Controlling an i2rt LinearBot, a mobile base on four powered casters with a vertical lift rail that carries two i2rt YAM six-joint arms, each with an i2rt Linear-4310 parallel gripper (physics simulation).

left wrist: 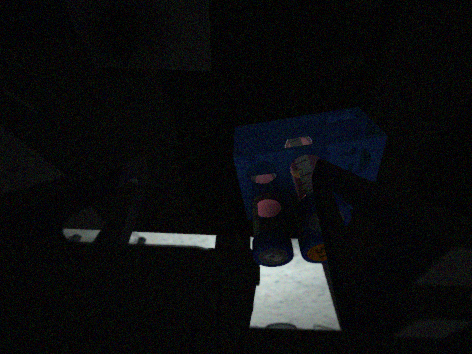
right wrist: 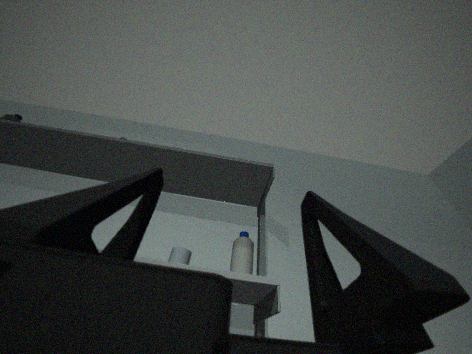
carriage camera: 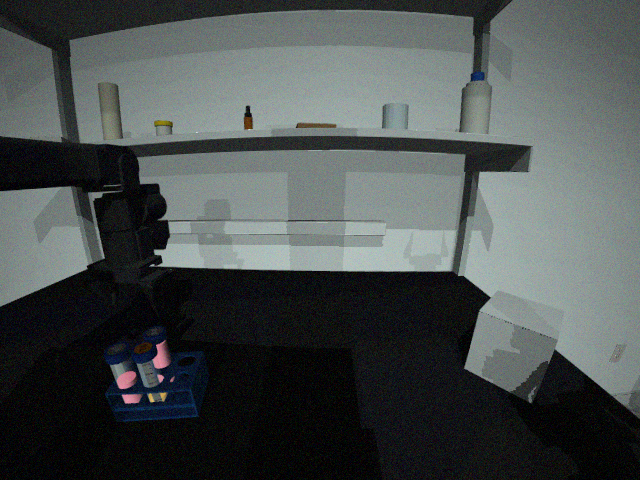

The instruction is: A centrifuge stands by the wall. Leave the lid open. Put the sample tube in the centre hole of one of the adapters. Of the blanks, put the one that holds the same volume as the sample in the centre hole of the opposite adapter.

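Places are measured from the left arm's base along level axes (x left, y down, z back), in metres.
Where they show: left gripper, fingertip midpoint: (left wrist: 230, 165) (carriage camera: 137, 312); right gripper, fingertip midpoint: (right wrist: 234, 187).
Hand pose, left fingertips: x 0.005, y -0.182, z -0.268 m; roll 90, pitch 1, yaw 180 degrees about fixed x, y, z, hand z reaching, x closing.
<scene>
After its pixels a point has its place.
A blue rack (carriage camera: 155, 411) @(x -0.068, y -0.064, z -0.171 m) (left wrist: 300, 125) @(x -0.065, y -0.064, z -0.238 m) stands on the dark table, low at the left in the carriage view. It holds three blue-capped tubes. The tube with an orange cap top (carriage camera: 146, 367) @(x -0.080, y -0.156, z -0.171 m) (left wrist: 316, 253) @(x -0.067, y -0.181, z -0.182 m) is in front; yellow shows low in the rack beneath it. A tube (carriage camera: 122, 364) @(x -0.045, y -0.161, z -0.166 m) (left wrist: 272, 255) @(x -0.032, y -0.181, z -0.177 m) at its left has pink liquid low down. The rear tube (carriage camera: 160, 351) @(x -0.073, y -0.150, z -0.212 m) has pink liquid higher up. My left gripper (carriage camera: 149, 312) @(x 0.005, y -0.182, z -0.268 m) (left wrist: 230, 165) @(x 0.005, y -0.182, z -0.268 m) is open and empty, just behind and above the rack. My right gripper (right wrist: 234, 187) @(x -0.653, y -0.431, z -0.045 m) is open and empty, facing the shelves. No centrifuge or adapters can be made out.
A pale box (carriage camera: 511, 351) @(x -0.649, y -0.138, z -0.239 m) stands at the right of the table (carriage camera: 305, 403) @(x -0.303, y -0.059, z -0.215 m). A shelf (carriage camera: 310, 142) @(x -0.289, y -0.497, z -0.592 m) crosses above the table, with a white bottle (carriage camera: 475, 108) @(x -0.717, y -0.595, z -0.577 m) (right wrist: 242, 255) @(x -0.731, y -0.596, z -0.572 m), a pale cylinder (carriage camera: 394, 116) @(x -0.512, y -0.571, z -0.614 m) (right wrist: 180, 255) @(x -0.528, y -0.579, z -0.612 m) and a tall cylinder (carriage camera: 109, 111) @(x 0.294, y -0.613, z -0.588 m). Dark posts (carriage camera: 467, 222) @(x -0.828, y -0.263, z -0.742 m) support it.
</scene>
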